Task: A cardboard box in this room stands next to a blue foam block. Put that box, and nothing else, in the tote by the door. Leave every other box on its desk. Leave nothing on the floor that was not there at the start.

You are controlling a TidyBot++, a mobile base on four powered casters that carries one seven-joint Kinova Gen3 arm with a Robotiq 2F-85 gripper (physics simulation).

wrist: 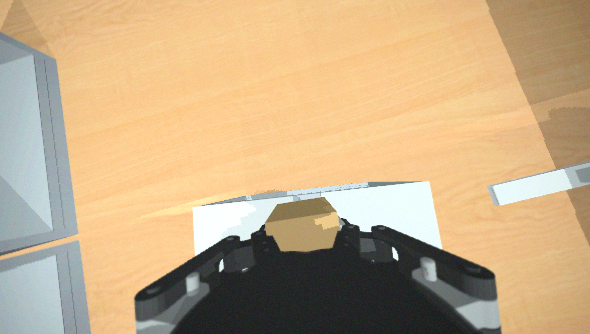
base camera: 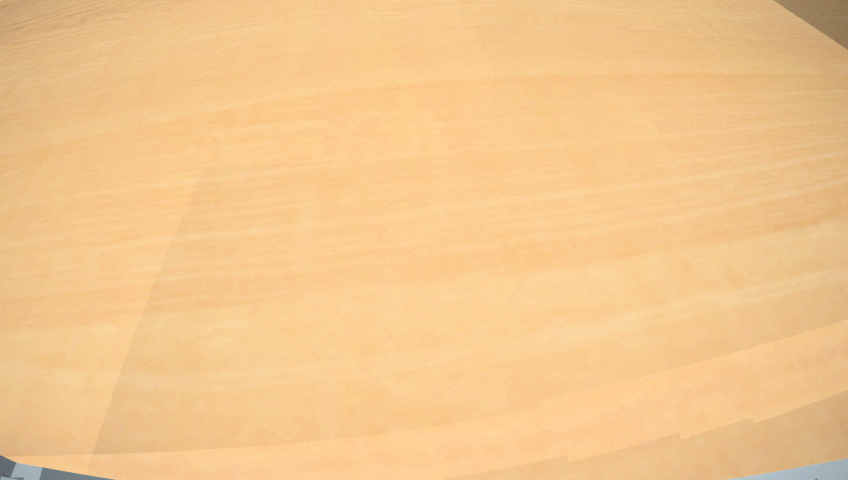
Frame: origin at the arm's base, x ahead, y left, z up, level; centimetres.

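Seen in the pictures: gripper, between the fingertips: (wrist: 304, 225).
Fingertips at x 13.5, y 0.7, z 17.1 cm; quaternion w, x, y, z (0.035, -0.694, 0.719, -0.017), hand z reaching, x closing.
Pixels of each thing's top centre, then the offset from my fingertips to it. "spot": a spot on its surface instead. Level surfaces: height alone.
- small brown cardboard box, centre of its top: (wrist: 310, 283) dx -2.3, dy -0.1, dz +5.2 cm
- desk foot, a spot on its surface: (wrist: 532, 187) spot: dx -8.0, dy -89.5, dz -54.2 cm
- Wooden floor, height of its surface: dz -56.7 cm
A small brown cardboard box (wrist: 301, 227) shows in the lower middle of the wrist view. My gripper (wrist: 304, 225) is shut on it, with a black finger on either side. The box is held over the white top of the robot's base (wrist: 395, 210). The gripper does not show in the base camera view. The blue foam block and the tote by the door cannot be made out in either view.
Two light grey, rimmed furniture-like pieces (wrist: 25, 145) (wrist: 35, 295) stand at the left of the wrist view, a narrow gap between them. A white bar like a desk foot (wrist: 532, 187) lies at the right. Wooden floor (base camera: 416, 208) (wrist: 280, 90) shows in both views.
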